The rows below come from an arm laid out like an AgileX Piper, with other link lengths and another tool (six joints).
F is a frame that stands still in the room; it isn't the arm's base.
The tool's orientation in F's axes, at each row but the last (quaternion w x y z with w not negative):
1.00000 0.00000 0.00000 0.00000
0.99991 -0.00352 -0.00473 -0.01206
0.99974 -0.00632 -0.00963 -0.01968
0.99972 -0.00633 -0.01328 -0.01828
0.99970 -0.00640 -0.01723 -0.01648
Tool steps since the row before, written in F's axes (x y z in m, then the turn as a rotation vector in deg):
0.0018 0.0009 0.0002 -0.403 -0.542 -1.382
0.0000 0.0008 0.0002 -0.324 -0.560 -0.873
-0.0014 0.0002 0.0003 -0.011 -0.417 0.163
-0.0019 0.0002 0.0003 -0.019 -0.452 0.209
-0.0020 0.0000 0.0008 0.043 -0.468 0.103
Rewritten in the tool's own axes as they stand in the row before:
0.0018 0.0009 0.0002 -0.403 -0.542 -1.382
0.0000 0.0008 0.0002 -0.319 -0.562 -0.874
-0.0014 0.0001 0.0003 0.009 -0.419 0.158
-0.0019 0.0001 0.0004 0.003 -0.455 0.203
-0.0020 -0.0001 0.0009 0.062 -0.468 0.095

